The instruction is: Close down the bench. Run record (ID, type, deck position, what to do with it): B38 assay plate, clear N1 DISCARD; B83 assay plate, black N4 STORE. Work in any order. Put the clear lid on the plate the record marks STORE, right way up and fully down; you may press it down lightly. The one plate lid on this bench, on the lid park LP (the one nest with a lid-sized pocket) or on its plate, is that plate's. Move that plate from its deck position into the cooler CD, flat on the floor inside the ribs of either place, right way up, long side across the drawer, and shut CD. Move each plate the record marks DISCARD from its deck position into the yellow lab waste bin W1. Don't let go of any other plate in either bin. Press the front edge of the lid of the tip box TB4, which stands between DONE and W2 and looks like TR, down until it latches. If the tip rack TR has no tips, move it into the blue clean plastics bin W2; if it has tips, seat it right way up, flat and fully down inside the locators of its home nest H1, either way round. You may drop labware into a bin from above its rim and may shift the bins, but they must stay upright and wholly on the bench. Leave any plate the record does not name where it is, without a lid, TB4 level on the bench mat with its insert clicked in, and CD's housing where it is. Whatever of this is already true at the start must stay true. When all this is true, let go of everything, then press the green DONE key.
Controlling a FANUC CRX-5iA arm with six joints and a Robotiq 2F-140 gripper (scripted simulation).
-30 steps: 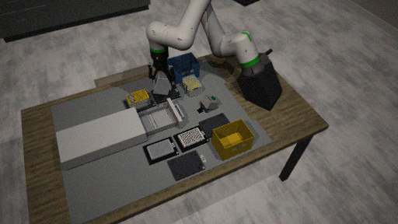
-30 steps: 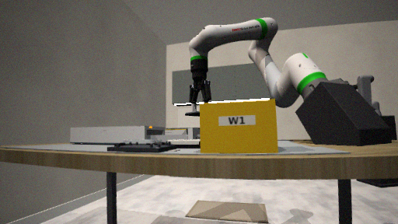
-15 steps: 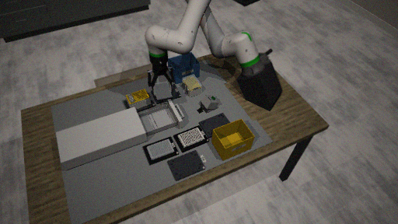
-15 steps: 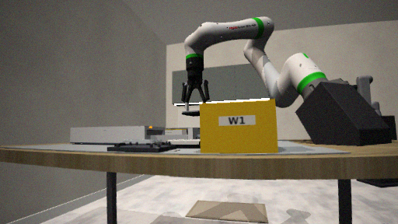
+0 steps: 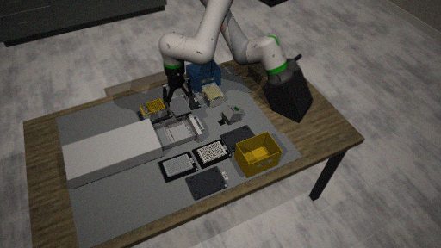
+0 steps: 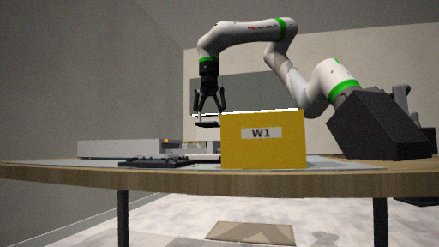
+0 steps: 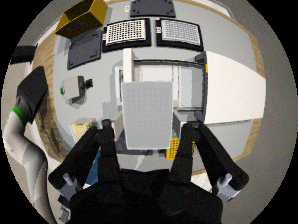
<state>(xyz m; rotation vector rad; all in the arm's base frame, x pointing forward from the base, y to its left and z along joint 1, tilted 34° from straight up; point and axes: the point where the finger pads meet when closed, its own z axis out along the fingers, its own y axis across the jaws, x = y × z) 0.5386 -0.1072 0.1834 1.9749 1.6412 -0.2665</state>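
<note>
Now: the cooler drawer 70 mm ahead of my hand, 40 mm to the left of it and 140 mm below it. Also, from my hand: clear lid (10 mm below); yellow tip rack TR (70 mm ahead, 160 mm to the right, 110 mm below); black plate (20 mm below).
</note>
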